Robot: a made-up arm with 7 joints. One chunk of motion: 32 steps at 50 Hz.
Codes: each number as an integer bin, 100 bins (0 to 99) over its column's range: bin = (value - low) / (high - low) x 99, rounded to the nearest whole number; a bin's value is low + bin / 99 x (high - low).
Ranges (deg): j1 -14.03..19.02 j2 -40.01..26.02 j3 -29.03..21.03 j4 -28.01..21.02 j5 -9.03..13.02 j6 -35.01..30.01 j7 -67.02..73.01
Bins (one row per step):
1: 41 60 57 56 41 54 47
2: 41 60 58 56 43 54 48
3: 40 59 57 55 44 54 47
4: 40 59 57 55 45 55 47
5: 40 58 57 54 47 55 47
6: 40 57 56 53 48 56 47
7: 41 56 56 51 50 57 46
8: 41 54 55 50 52 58 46
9: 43 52 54 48 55 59 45
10: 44 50 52 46 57 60 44
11: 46 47 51 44 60 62 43
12: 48 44 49 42 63 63 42
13: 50 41 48 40 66 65 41
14: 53 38 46 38 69 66 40
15: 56 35 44 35 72 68 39
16: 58 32 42 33 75 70 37
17: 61 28 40 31 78 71 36
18: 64 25 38 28 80 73 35
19: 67 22 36 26 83 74 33
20: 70 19 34 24 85 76 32
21: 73 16 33 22 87 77 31
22: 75 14 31 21 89 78 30
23: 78 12 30 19 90 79 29
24: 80 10 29 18 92 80 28
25: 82 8 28 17 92 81 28
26: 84 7 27 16 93 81 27
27: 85 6 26 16 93 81 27
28: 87 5 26 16 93 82 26
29: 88 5 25 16 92 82 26
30: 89 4 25 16 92 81 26
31: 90 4 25 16 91 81 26
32: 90 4 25 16 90 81 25
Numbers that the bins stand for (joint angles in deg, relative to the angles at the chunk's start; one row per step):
1: -0.34 0.01 -0.21 -0.28 0.10 0.46 -0.54
2: -0.34 0.01 0.30 -0.28 0.55 0.46 0.87
3: -0.68 -0.66 -0.21 -0.77 0.77 0.46 -0.54
4: -0.68 -0.66 -0.21 -0.77 0.99 1.11 -0.54
5: -0.68 -1.33 -0.21 -1.27 1.44 1.11 -0.54
6: -0.68 -1.99 -0.71 -1.76 1.66 1.77 -0.54
7: -0.34 -2.66 -0.71 -2.75 2.11 2.43 -1.96
8: -0.34 -3.99 -1.22 -3.25 2.55 3.08 -1.96
9: 0.33 -5.33 -1.72 -4.24 3.22 3.74 -3.37
10: 0.66 -6.66 -2.74 -5.23 3.67 4.40 -4.78
11: 1.33 -8.66 -3.24 -6.22 4.33 5.71 -6.20
12: 1.99 -10.66 -4.25 -7.21 5.00 6.37 -7.61
13: 2.66 -12.66 -4.76 -8.20 5.67 7.68 -9.03
14: 3.66 -14.67 -5.77 -9.19 6.34 8.34 -10.44
15: 4.66 -16.67 -6.78 -10.68 7.01 9.65 -11.86
16: 5.33 -18.67 -7.79 -11.67 7.67 10.96 -14.69
17: 6.33 -21.33 -8.80 -12.66 8.34 11.62 -16.10
18: 7.34 -23.34 -9.82 -14.14 8.79 12.93 -17.51
19: 8.34 -25.34 -10.83 -15.13 9.46 13.59 -20.34
20: 9.34 -27.34 -11.84 -16.12 9.90 14.90 -21.76
21: 10.34 -29.34 -12.34 -17.11 10.35 15.56 -23.17
22: 11.01 -30.67 -13.35 -17.61 10.79 16.22 -24.59
23: 12.01 -32.01 -13.86 -18.60 11.02 16.87 -26.00
24: 12.68 -33.34 -14.37 -19.10 11.46 17.53 -27.42
25: 13.34 -34.67 -14.87 -19.59 11.46 18.19 -27.42
26: 14.01 -35.34 -15.38 -20.09 11.68 18.19 -28.83
27: 14.35 -36.01 -15.88 -20.09 11.68 18.19 -28.83
28: 15.01 -36.68 -15.88 -20.09 11.68 18.84 -30.24
29: 15.35 -36.68 -16.39 -20.09 11.46 18.84 -30.24
30: 15.68 -37.34 -16.39 -20.09 11.46 18.19 -30.24
31: 16.02 -37.34 -16.39 -20.09 11.24 18.19 -30.24
32: 16.02 -37.34 -16.39 -20.09 11.02 18.19 -31.66

